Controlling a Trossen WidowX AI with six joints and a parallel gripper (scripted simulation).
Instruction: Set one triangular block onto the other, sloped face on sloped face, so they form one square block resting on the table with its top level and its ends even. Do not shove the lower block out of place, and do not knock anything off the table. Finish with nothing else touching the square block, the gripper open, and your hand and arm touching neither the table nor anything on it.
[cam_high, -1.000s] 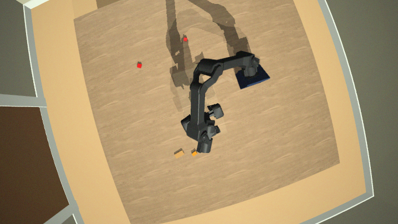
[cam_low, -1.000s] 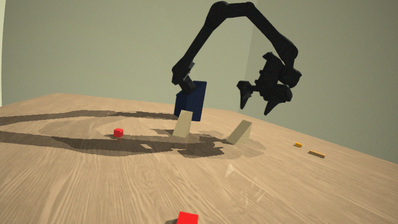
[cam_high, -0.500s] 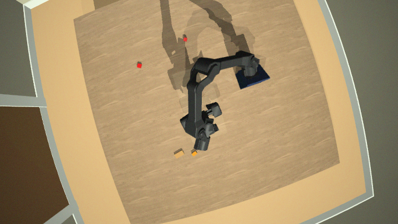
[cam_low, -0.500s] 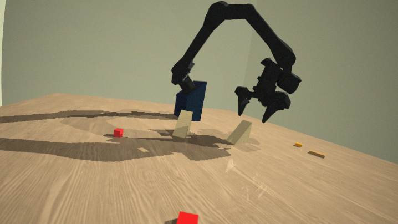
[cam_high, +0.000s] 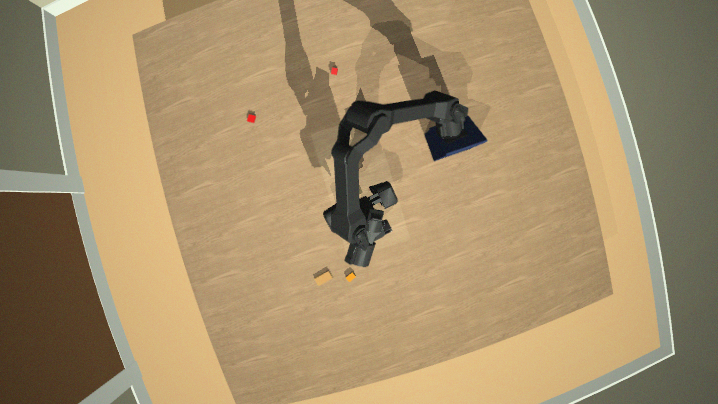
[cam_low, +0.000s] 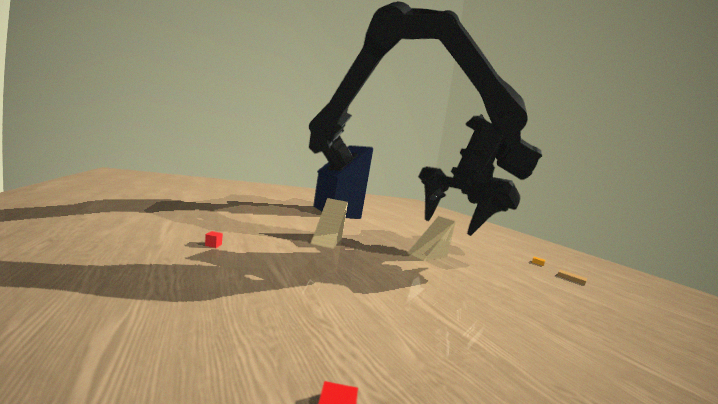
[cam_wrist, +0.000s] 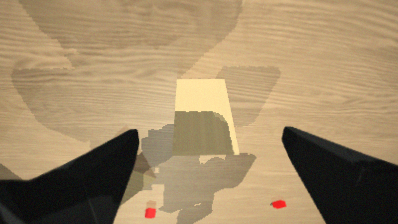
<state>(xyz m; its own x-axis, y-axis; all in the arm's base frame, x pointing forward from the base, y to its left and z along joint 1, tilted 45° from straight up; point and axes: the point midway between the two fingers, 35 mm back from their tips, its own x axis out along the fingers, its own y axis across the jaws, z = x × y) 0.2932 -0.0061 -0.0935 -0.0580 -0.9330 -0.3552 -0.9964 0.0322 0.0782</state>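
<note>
Right now my gripper tip is 40 mm above the triangular block and 10 mm to the left of it. The rest, counted from my gripper tip: flat tan bar: 180 mm to the left, 180 mm ahead, 50 mm below; small orange cube: 210 mm to the left, 100 mm ahead, 50 mm below.
</note>
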